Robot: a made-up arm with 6 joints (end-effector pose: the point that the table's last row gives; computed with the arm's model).
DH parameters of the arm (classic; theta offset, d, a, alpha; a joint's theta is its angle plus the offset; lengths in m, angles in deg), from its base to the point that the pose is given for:
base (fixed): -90 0.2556 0.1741 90
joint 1: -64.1 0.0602 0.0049 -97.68
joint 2: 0 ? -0.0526 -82.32
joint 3: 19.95 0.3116 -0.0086 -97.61
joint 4: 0 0.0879 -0.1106 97.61
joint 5: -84.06 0.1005 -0.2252 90
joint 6: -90 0.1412 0.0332 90
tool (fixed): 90 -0.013 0 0
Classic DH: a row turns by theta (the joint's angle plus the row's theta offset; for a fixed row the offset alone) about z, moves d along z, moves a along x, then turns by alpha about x.
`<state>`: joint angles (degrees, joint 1 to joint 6).
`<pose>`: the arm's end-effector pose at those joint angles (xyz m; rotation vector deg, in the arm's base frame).
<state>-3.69 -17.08 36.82 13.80 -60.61 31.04</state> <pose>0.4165 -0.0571 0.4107 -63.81 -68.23 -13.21</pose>
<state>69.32 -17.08 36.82 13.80 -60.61 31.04</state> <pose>0.4165 0.0084 0.1890 -125.20 -75.99 36.32</pose>
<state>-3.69 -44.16 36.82 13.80 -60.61 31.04</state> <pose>0.4514 -0.1432 0.1875 -71.63 -41.23 -4.55</pose>
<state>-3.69 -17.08 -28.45 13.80 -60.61 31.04</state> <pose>0.3266 -0.0396 0.0812 -102.94 -77.95 46.58</pose>
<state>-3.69 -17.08 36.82 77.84 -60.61 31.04</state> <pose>0.3415 -0.0003 0.3367 -33.13 -33.66 35.23</pose>
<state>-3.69 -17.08 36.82 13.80 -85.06 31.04</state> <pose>0.3697 -0.0559 0.3194 -75.20 -78.71 8.55</pose>
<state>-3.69 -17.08 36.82 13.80 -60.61 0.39</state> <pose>0.4036 -0.0434 0.4108 -90.22 -66.41 -32.80</pose>
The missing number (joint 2, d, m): 0.1242
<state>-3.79 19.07 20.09 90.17 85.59 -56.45</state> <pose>0.5881 -0.1995 0.5013 -100.07 81.49 -30.48</pose>
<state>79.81 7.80 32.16 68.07 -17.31 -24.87</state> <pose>0.3994 0.1777 0.0604 -167.42 -52.68 8.77</pose>
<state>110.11 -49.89 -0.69 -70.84 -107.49 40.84</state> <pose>0.3561 -0.3554 0.3948 58.81 18.73 -73.43</pose>
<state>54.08 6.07 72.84 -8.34 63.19 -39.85</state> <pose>0.2592 -0.1789 0.7832 -28.98 18.70 -86.31</pose>
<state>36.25 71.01 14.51 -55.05 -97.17 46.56</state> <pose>-0.1245 0.2306 0.5010 32.80 131.93 38.09</pose>
